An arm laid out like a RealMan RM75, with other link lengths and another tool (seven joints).
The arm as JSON. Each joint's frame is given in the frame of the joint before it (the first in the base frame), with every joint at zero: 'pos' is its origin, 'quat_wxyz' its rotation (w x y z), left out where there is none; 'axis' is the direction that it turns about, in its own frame. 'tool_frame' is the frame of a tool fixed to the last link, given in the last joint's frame.
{
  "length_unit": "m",
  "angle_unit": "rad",
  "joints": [
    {
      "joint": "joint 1",
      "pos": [
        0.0,
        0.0,
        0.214
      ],
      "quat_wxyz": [
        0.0,
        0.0,
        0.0,
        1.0
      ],
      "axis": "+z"
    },
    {
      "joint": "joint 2",
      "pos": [
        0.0,
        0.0,
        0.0
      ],
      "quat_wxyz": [
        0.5,
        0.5,
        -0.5,
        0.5
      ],
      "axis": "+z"
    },
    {
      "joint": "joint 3",
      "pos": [
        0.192,
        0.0,
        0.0
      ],
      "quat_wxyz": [
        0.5,
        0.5,
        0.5,
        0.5
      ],
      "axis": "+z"
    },
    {
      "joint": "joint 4",
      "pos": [
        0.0,
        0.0,
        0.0
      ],
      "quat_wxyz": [
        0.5,
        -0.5,
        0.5,
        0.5
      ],
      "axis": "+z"
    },
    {
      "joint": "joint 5",
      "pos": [
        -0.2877,
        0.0,
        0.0
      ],
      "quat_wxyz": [
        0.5,
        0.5,
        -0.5,
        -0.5
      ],
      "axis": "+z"
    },
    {
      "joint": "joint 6",
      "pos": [
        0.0,
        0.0,
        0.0
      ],
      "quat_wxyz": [
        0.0,
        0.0,
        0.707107,
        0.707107
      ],
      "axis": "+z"
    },
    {
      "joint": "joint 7",
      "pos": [
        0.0,
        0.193,
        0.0
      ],
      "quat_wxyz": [
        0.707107,
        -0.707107,
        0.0,
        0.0
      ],
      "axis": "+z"
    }
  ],
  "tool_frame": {
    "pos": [
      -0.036,
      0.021,
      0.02
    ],
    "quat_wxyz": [
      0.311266,
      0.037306,
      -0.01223,
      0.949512
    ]
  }
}
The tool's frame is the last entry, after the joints.
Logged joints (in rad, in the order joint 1, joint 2, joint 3, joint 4, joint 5, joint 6, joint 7), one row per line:
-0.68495, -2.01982, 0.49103, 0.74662, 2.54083, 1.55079, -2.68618
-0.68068, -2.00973, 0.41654, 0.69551, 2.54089, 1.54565, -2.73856
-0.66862, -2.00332, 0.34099, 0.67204, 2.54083, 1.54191, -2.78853
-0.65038, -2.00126, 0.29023, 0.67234, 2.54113, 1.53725, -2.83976
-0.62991, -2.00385, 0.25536, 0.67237, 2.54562, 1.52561, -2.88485
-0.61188, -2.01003, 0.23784, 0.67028, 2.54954, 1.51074, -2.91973
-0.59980, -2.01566, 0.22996, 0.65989, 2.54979, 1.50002, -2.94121
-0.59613, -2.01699, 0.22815, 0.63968, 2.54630, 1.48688, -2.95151
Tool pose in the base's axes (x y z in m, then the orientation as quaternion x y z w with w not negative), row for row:
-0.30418, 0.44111, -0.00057, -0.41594, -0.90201, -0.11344, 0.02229
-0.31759, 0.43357, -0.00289, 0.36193, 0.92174, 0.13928, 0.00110
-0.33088, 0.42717, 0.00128, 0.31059, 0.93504, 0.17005, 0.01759
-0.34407, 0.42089, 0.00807, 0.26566, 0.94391, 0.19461, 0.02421
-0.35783, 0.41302, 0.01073, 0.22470, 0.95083, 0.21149, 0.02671
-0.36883, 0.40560, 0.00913, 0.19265, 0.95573, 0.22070, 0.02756
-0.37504, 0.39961, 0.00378, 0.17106, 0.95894, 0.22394, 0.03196
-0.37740, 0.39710, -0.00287, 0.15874, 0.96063, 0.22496, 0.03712
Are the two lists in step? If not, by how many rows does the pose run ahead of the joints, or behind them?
They are in step.
